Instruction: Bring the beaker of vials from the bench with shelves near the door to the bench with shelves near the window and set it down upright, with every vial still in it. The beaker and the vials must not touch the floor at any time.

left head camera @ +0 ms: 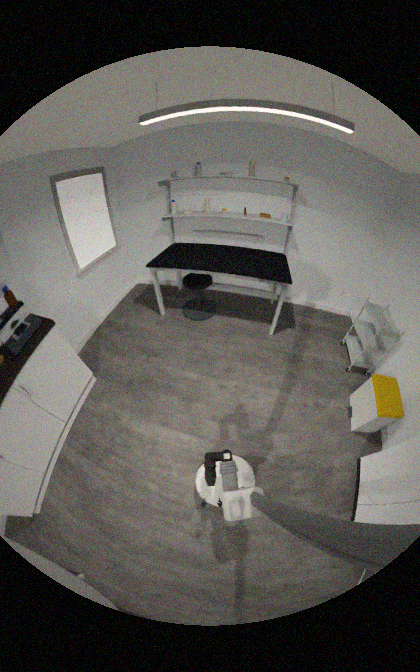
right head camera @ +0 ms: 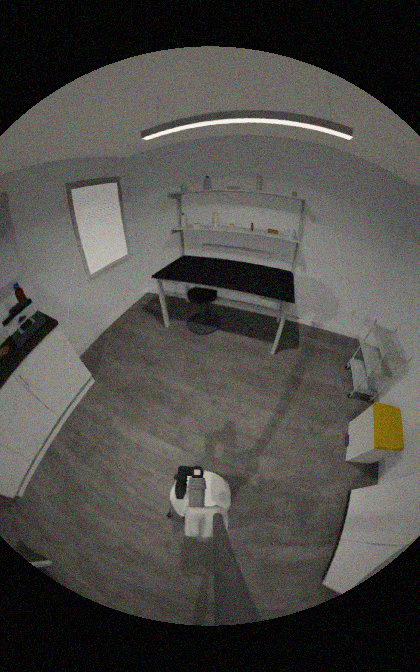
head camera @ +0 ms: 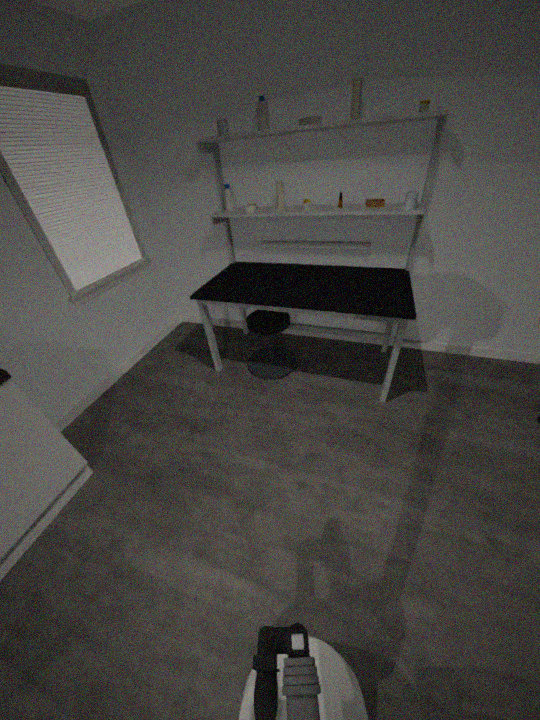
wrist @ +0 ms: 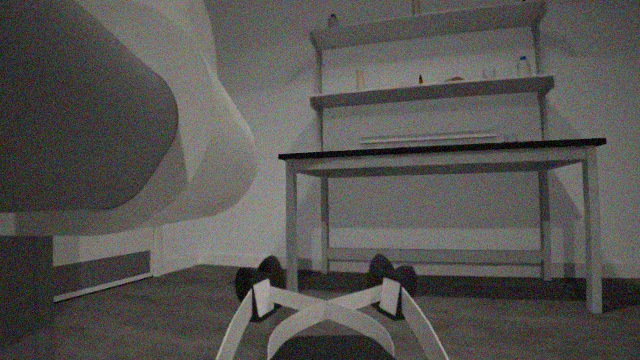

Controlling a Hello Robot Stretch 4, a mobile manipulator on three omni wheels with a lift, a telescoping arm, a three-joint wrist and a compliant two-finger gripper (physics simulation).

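Observation:
My gripper [wrist: 325, 276] is open and empty in the wrist view, its two dark fingertips wide apart. A bench with shelves [wrist: 442, 148] stands ahead of it, seen from below the top's height, so what stands on the top is hidden. A bench with shelves [head camera: 313, 287] [left head camera: 225, 260] [right head camera: 230, 274] stands near the window [head camera: 72, 186] [left head camera: 86, 220] [right head camera: 100, 227] in the head views; its dark top shows no beaker. I cannot make out the beaker of vials in any view. The door cannot be made out.
A dark stool [head camera: 268, 321] [left head camera: 197, 280] [right head camera: 202, 294] stands at the window bench's front. White cabinets [left head camera: 45, 375] [right head camera: 45, 375] are at left. A wire cart [left head camera: 355, 325] and a yellow-sided box [left head camera: 388, 396] [right head camera: 388, 426] stand at right. A large pale rounded shape [wrist: 220, 165] fills the wrist view's left.

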